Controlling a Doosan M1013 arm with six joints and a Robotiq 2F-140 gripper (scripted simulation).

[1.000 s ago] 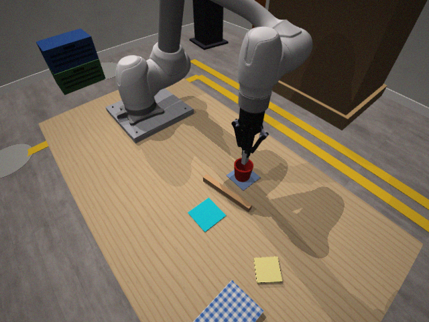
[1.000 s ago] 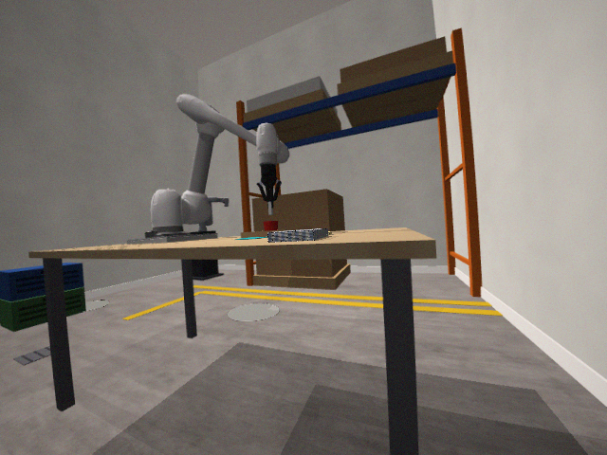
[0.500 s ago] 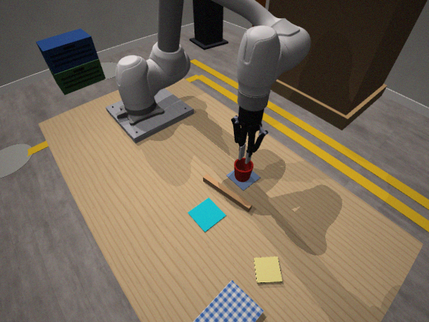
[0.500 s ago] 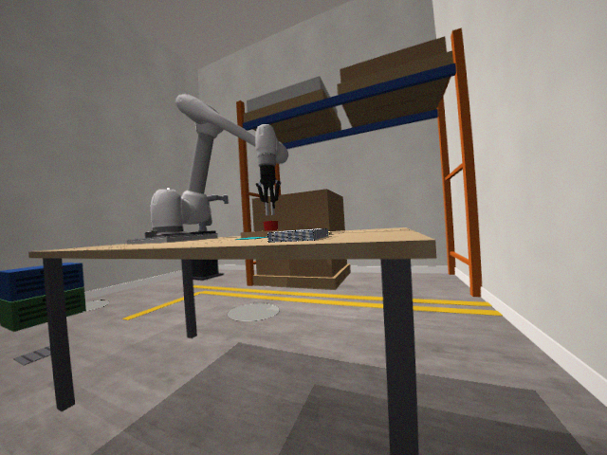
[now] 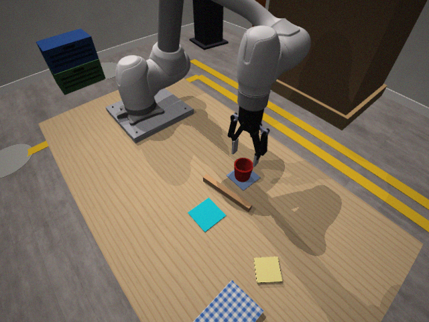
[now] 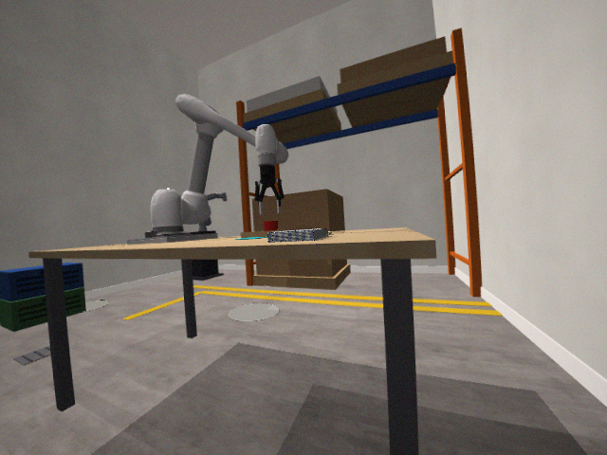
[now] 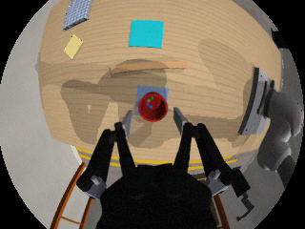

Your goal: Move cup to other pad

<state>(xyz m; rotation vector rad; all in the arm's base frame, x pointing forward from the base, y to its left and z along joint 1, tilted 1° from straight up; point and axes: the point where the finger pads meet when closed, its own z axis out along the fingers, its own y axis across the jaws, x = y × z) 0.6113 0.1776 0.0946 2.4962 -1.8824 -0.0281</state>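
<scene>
Right now the red cup is 110 mm below my hand. The rest, counted from my hand: cyan pad (210 mm to the right, 150 mm below, 60 mm ahead); wooden rail (130 mm below, 100 mm to the right, 30 mm ahead).
</scene>
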